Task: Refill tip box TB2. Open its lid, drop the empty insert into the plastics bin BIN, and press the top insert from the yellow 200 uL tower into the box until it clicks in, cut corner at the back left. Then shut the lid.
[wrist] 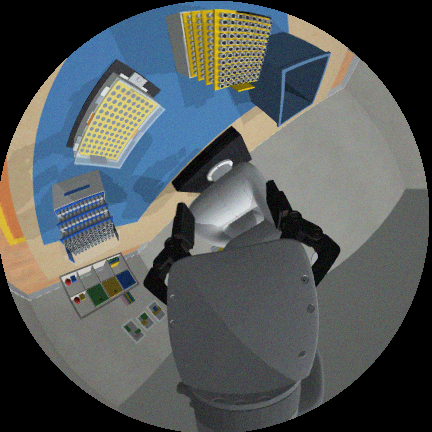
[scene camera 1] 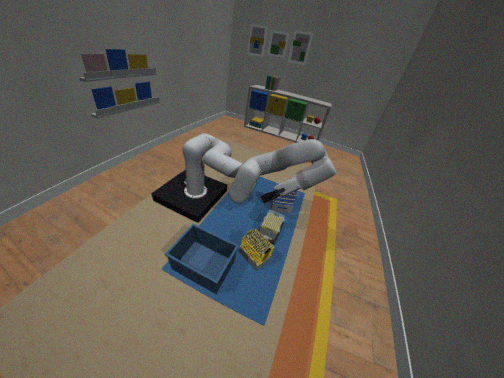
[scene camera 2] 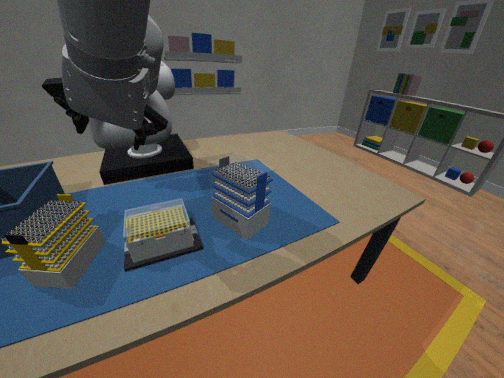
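The tip box TB2 stands between the two towers with its clear lid down over a yellow insert. The yellow 200 uL tower holds several stacked inserts, with tips, on a grey base. The dark blue bin BIN stands beside that tower; its visible inside shows no insert in scene camera 1. My gripper is open and empty, raised above the table and apart from the box.
A blue-and-white tip tower stands on the other side of the box. The box rests on a black holder. The arm's black base stands behind the blue mat.
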